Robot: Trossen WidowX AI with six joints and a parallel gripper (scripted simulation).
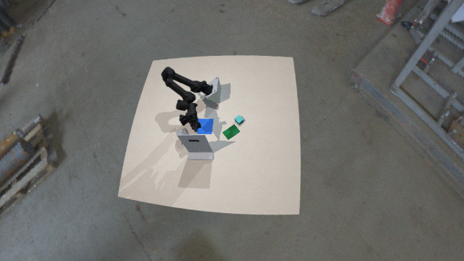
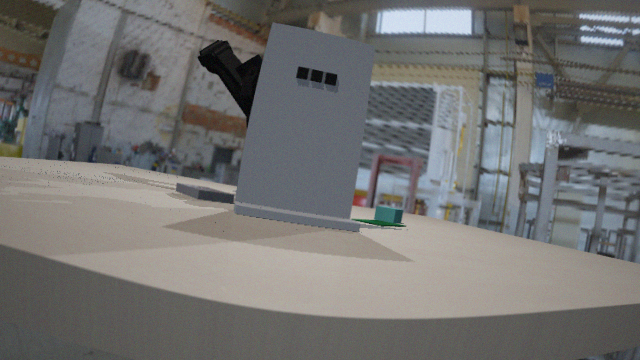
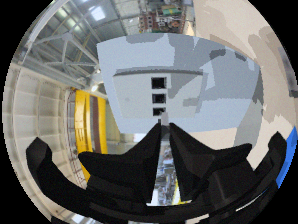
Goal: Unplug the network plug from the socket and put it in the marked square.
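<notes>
The blue marked square lies 15 cm behind my gripper tip, 1 cm to the right of it and 21 cm below it. Also, from my gripper tip: grey upright panel 6 cm ahead, 8 cm below; then network plug right at my gripper tip; then grey plate 5 cm behind, 16 cm to the right, 20 cm below.
</notes>
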